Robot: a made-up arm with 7 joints. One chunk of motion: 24 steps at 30 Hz.
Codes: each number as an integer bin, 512 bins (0 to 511) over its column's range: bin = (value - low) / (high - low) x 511, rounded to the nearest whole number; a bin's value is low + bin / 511 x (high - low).
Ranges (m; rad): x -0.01..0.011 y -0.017..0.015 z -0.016..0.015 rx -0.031..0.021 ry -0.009..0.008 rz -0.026..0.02
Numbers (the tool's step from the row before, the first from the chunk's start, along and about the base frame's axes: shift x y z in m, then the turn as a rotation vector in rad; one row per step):
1: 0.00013 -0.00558 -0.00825 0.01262 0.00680 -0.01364
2: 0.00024 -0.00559 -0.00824 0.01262 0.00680 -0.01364
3: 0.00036 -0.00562 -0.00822 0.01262 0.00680 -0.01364
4: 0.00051 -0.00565 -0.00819 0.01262 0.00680 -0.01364
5: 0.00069 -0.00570 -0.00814 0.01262 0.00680 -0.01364
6: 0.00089 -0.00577 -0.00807 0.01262 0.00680 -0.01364
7: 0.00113 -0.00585 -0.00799 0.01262 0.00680 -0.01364
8: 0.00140 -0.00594 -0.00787 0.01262 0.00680 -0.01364
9: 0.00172 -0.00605 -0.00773 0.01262 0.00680 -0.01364
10: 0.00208 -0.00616 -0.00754 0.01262 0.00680 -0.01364
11: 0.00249 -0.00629 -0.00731 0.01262 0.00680 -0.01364
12: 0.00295 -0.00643 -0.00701 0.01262 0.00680 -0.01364
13: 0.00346 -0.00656 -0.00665 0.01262 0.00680 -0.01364
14: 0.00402 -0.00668 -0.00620 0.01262 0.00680 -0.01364
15: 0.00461 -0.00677 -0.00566 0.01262 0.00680 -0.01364
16: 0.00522 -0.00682 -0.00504 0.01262 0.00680 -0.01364
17: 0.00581 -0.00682 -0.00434 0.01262 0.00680 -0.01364
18: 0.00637 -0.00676 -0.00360 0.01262 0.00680 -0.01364
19: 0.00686 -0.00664 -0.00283 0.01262 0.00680 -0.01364
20: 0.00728 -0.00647 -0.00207 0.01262 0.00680 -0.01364
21: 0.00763 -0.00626 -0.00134 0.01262 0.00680 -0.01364
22: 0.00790 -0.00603 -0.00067 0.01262 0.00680 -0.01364
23: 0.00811 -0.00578 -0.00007 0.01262 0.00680 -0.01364
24: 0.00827 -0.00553 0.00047 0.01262 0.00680 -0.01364
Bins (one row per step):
1: 246 182 128 429 475 137
2: 249 182 128 429 475 137
3: 252 182 128 429 475 137
4: 256 181 129 429 475 137
5: 260 180 130 429 475 137
6: 265 179 131 429 475 137
7: 271 178 132 429 475 137
8: 277 177 134 429 475 137
9: 285 175 136 429 475 137
10: 294 173 139 429 475 137
11: 304 171 143 429 475 137
12: 315 169 148 429 475 137
13: 328 167 154 429 475 137
14: 341 165 162 429 475 137
15: 356 163 170 429 475 137
16: 370 163 181 429 475 137
17: 385 163 192 429 475 137
18: 398 164 204 429 475 137
19: 410 165 217 429 475 137
20: 420 168 230 429 475 137
21: 429 172 242 429 475 137
22: 436 175 253 429 475 137
23: 441 179 263 429 475 137
24: 445 183 271 429 475 137

